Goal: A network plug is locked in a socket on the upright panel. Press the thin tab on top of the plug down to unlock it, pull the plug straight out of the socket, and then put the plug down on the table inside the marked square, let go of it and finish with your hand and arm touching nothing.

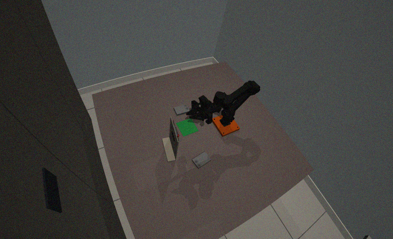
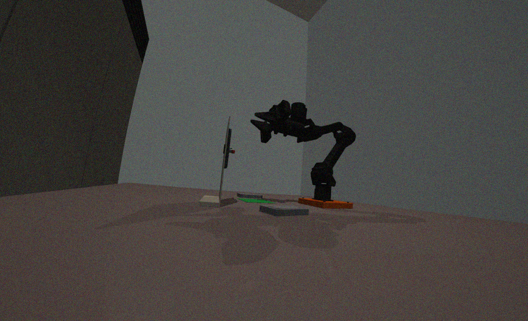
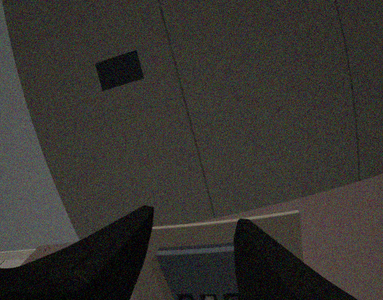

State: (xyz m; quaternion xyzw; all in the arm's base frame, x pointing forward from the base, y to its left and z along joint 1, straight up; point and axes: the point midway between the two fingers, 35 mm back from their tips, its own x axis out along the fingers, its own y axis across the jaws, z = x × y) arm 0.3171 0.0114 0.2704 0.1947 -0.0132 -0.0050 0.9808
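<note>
Right now the grey network plug is 7 cm ahead of my gripper tip, 2 cm to the left of it and 13 cm below it. Round my gripper tip: upright panel (9 cm ahead, 2 cm to the left, 19 cm below); green marked square (8 cm behind, 10 cm to the right, 29 cm below).
</note>
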